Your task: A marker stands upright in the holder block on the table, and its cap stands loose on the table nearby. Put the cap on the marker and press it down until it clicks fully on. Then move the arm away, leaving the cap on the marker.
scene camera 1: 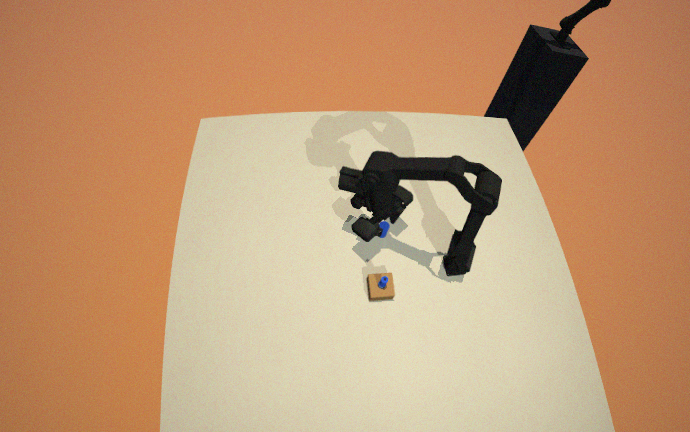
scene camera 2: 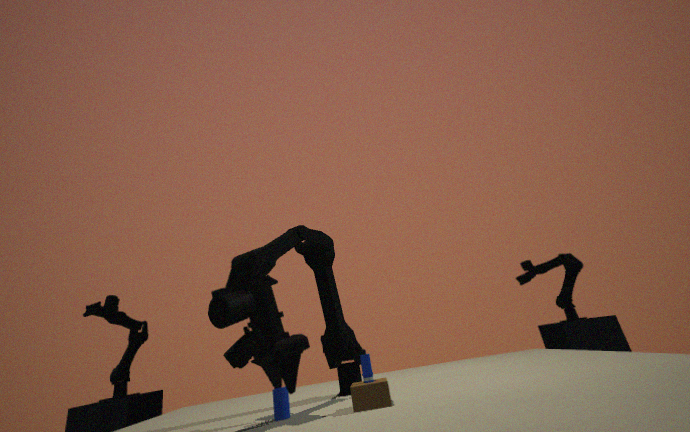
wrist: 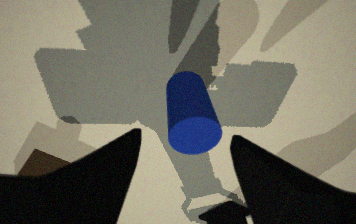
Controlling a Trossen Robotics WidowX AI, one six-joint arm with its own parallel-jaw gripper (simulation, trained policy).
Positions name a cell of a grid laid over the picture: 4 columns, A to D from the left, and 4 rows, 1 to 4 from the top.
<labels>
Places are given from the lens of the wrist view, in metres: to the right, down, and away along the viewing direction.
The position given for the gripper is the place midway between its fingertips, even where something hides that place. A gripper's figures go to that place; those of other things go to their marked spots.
gripper (wrist: C3): 0.01, 0.02, 0.11
blue cap (wrist: C3): 0.01, 0.01, 0.09
tan holder block (wrist: A3): -0.13, 0.05, 0.16
The marked spots on the tan holder block and the blue cap are 0.15 m apart.
</labels>
